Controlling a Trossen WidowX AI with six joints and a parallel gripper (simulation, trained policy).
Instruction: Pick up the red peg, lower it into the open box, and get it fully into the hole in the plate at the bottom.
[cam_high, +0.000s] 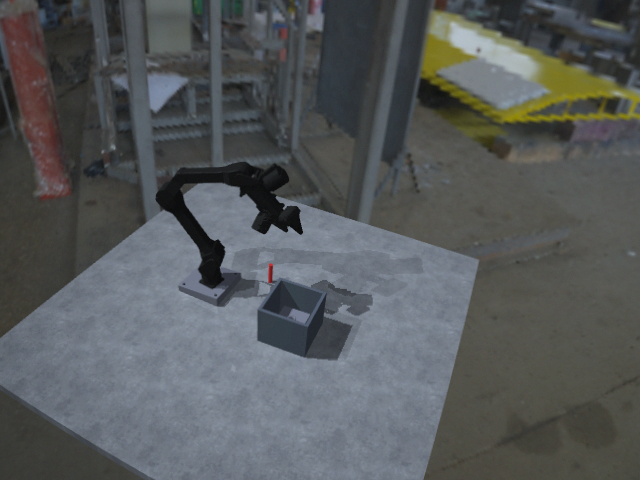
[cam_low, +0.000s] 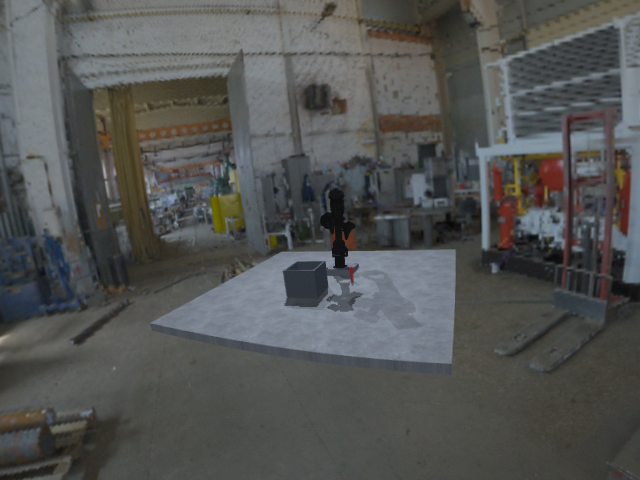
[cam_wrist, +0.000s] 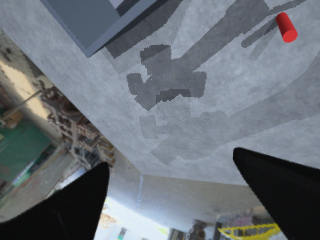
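Now: the red peg 9 cm behind my gripper tip and 22 cm below it. From my gripper tip the other things lie so: light grey plate 10 cm ahead, 15 cm to the right, 21 cm below.
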